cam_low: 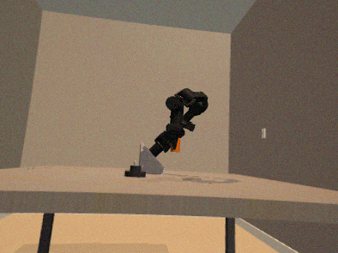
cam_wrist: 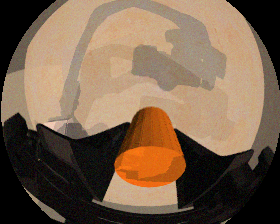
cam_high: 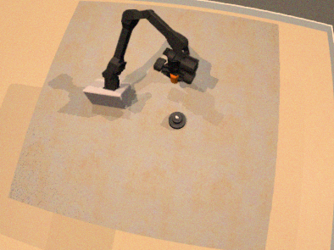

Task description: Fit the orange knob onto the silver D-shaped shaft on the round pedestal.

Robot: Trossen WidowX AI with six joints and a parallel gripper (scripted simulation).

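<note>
My gripper tip is 160 mm to the left of the round dark pedestal, 90 mm above it and 50 mm short of it. Round my gripper tip: orange knob: 30 mm above.
</note>
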